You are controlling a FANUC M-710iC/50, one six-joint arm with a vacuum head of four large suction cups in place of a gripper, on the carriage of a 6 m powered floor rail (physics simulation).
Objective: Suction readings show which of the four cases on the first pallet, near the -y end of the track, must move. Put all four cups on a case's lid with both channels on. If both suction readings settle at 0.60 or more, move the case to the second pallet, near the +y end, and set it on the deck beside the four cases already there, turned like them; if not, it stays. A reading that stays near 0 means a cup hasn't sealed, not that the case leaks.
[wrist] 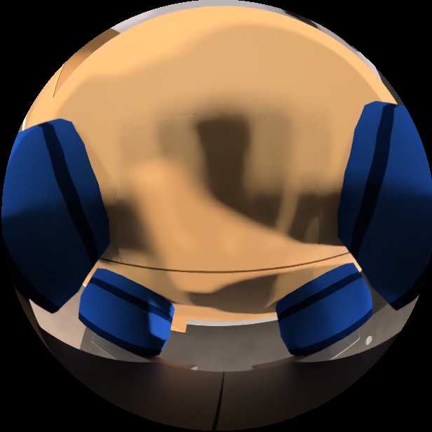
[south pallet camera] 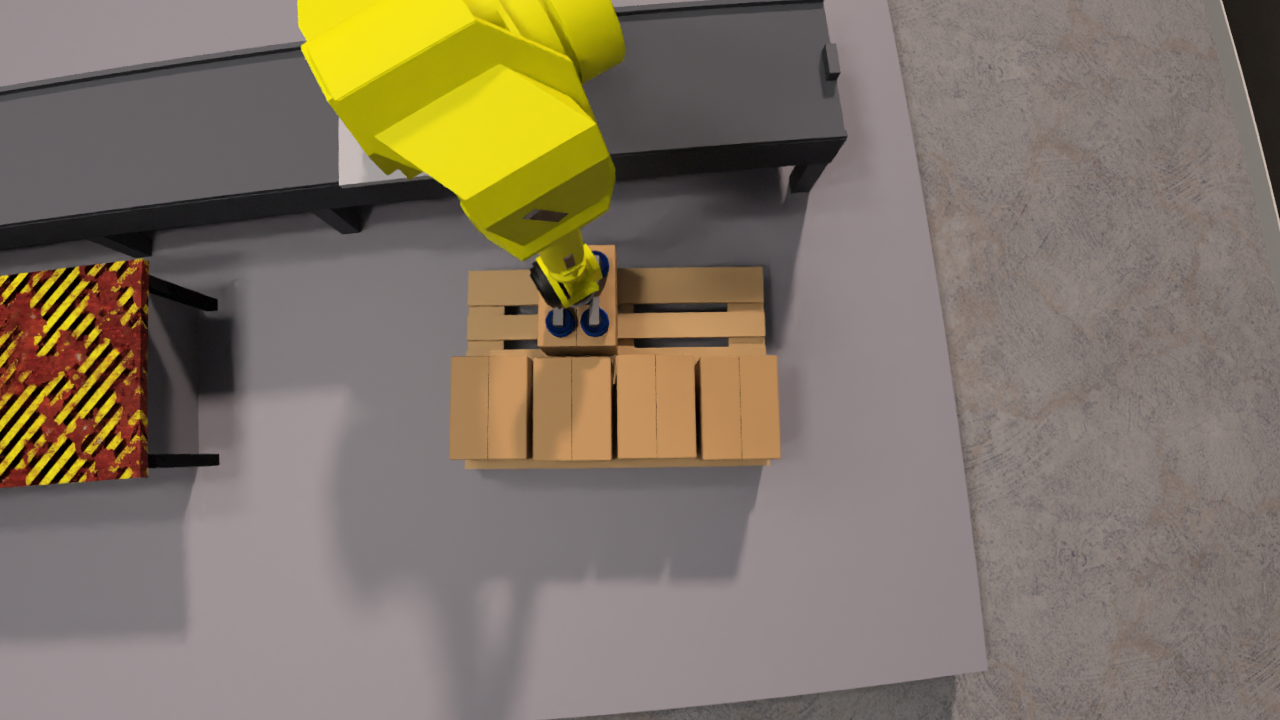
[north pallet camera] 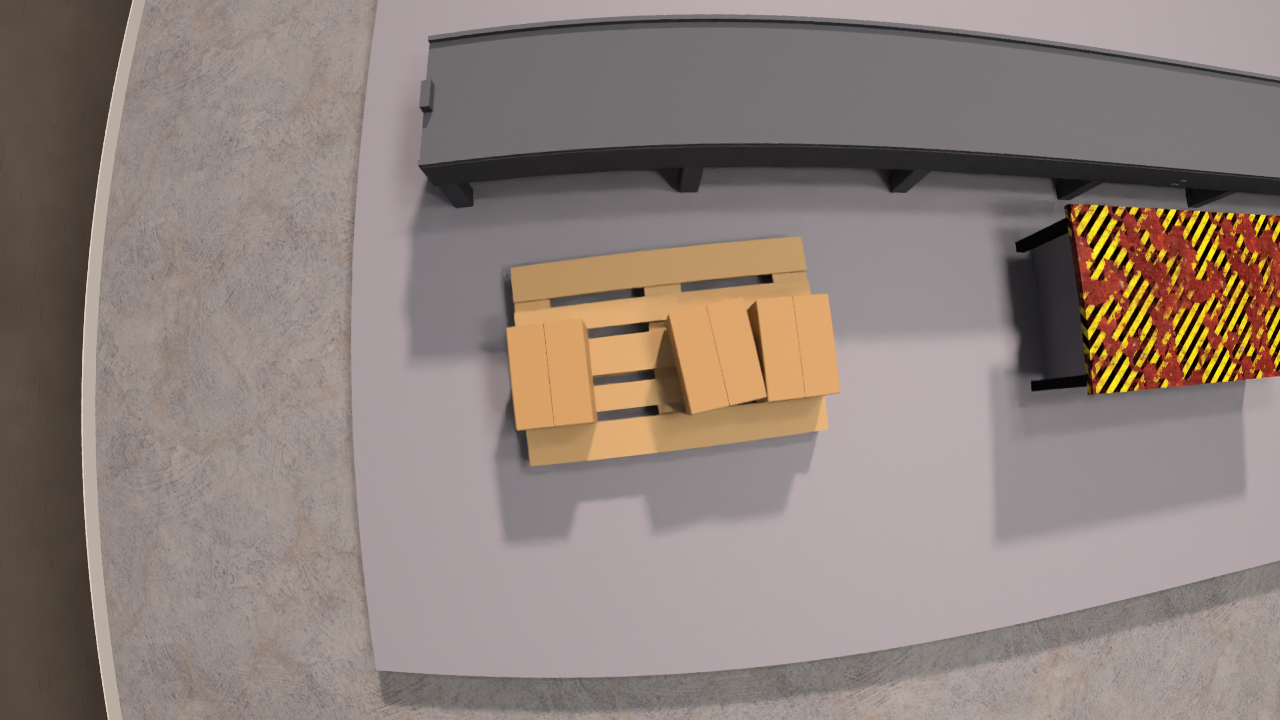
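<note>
The suction head [south pallet camera: 580,293] [wrist: 222,260] has its blue cups on the lid of a cardboard case [south pallet camera: 611,295] [wrist: 220,150] and holds it. Three cups show in the south pallet view and four in the wrist view. This case is on or close above the second pallet [south pallet camera: 689,284], behind a row of four cases [south pallet camera: 489,407] [south pallet camera: 571,407] [south pallet camera: 656,407] [south pallet camera: 739,407], and is turned like them. Its underside is hidden. On the first pallet [north pallet camera: 657,268] stand a left case [north pallet camera: 552,374], a turned middle case [north pallet camera: 725,358] and a right case [north pallet camera: 796,347] close beside it.
The grey track [north pallet camera: 716,89] [south pallet camera: 161,152] runs behind both pallets. The yellow arm [south pallet camera: 501,134] reaches over from it. A table with a red, yellow and black striped top [north pallet camera: 1181,304] [south pallet camera: 71,376] stands to the side of each pallet. Bare deck boards show right of the held case.
</note>
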